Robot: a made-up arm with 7 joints.
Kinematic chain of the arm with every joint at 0, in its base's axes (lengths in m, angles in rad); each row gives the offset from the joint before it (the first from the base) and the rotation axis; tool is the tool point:
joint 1: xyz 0 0 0 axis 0 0.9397 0.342
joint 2: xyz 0 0 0 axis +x
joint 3: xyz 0 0 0 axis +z
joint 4: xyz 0.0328 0 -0.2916 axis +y
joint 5: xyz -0.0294 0 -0.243 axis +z
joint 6: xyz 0 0 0 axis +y
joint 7: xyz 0 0 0 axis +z
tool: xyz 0 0 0
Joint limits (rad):
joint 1: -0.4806..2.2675
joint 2: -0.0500..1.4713
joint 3: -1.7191..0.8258
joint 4: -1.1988..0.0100
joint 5: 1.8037..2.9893
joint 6: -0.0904..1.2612
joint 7: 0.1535..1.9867
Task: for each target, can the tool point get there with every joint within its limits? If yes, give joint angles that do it. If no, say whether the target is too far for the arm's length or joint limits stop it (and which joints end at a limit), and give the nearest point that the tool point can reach.
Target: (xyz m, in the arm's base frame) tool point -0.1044 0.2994 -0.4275
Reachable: yes | joints 0.3226 0.8275 -1.0861 -0.5308 2.6553 0.8435 1.6265
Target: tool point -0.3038 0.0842 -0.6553
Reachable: no: too far | nearest point -0.2249 0.0623 -0.4850 | short by 0.189 m
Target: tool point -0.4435 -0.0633 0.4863
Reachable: no: too far | nearest point -0.3971 -0.0378 0.3593 | short by 0.138 m
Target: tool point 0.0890 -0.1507 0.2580
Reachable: no: joint limits stop it (at a limit: joint 1, joint 3, joint 4) | nearest point -0.3100 -0.2863 0.2228 | short by 0.423 m
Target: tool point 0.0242 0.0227 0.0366
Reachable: no: joint limits stop it (at a limit: joint 1, joint 2, joint 4) | nearest point 0.1936 0.3876 0.1999 | short by 0.434 m
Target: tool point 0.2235 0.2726 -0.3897
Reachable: yes | joints -0.1766 0.7529 -0.5223 -0.6703 2.6700 0.4862 1.2654
